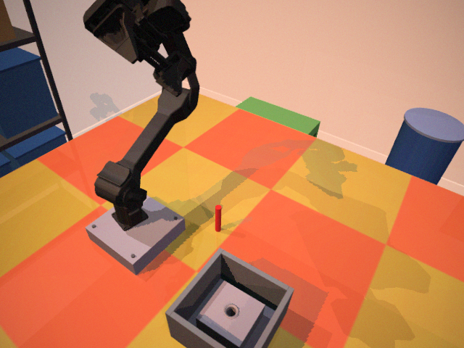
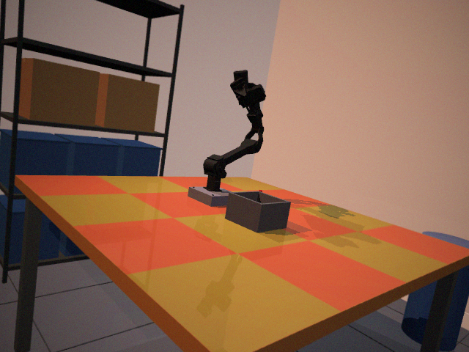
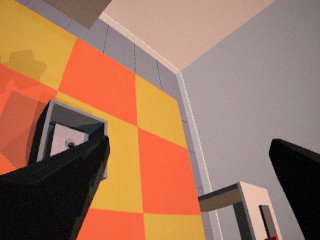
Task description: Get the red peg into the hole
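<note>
Right now the red peg is 110 mm to the left of my gripper tip and 380 mm below it. From my gripper tip the other things lie so: light grey plate (200 mm ahead, 20 mm to the right, 370 mm below); then grey box (200 mm ahead, 20 mm to the right, 390 mm below).
</note>
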